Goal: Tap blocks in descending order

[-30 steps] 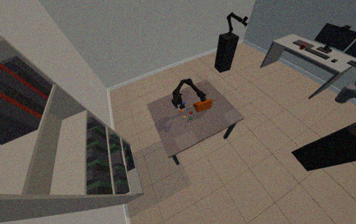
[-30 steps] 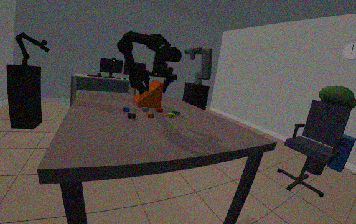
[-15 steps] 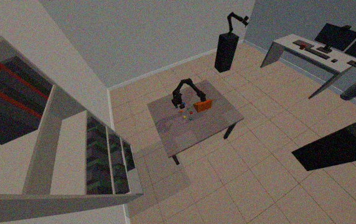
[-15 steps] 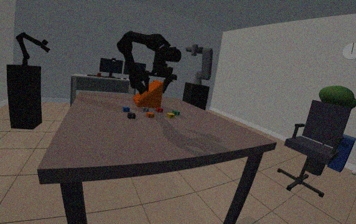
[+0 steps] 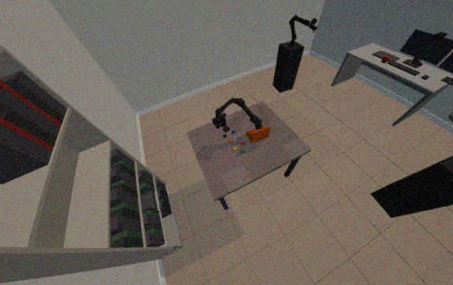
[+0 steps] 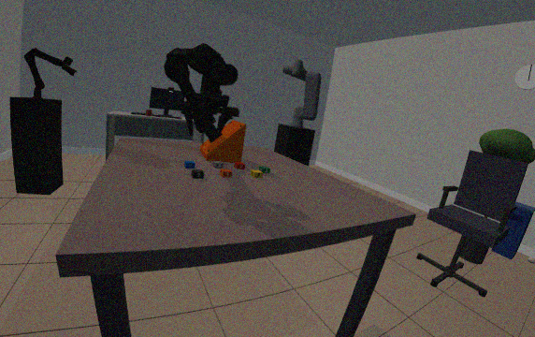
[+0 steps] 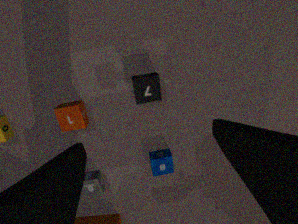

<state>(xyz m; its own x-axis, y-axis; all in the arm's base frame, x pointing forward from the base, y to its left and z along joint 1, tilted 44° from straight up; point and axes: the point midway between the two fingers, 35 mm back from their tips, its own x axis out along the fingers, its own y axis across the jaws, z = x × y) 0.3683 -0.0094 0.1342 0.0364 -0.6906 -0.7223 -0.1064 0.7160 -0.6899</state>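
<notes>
Now: the green block 26 cm to the left of my gripper tip, 12 cm below it and 11 cm behind it. Round my gripper tip: orange block: 12 cm below, 9 cm to the left, 3 cm behind; then black block: 12 cm below, 1 cm to the right; then blue block: 12 cm below, 11 cm behind, 3 cm to the right.
</notes>
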